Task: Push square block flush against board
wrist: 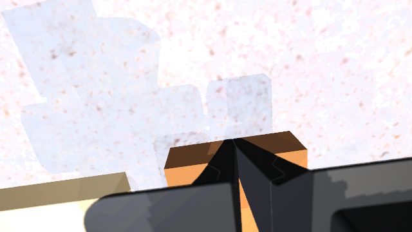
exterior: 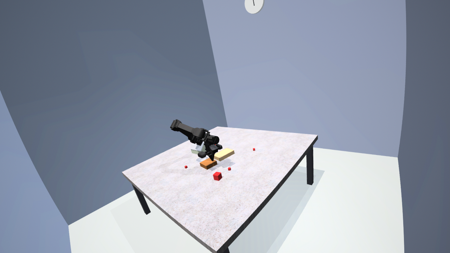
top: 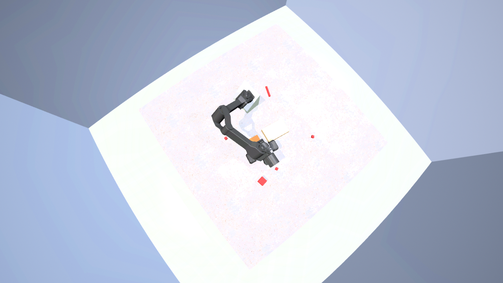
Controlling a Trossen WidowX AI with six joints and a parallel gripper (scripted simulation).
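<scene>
Now: the orange square block 7 cm behind my gripper tip, 1 cm to the left of it and 4 cm below it. Also, from my gripper tip: red cube 14 cm ahead, 9 cm to the right, 4 cm below; then red stick 33 cm behind, 32 cm to the left, 5 cm below; then pale cream board 7 cm behind, 18 cm to the left, 4 cm below.
</scene>
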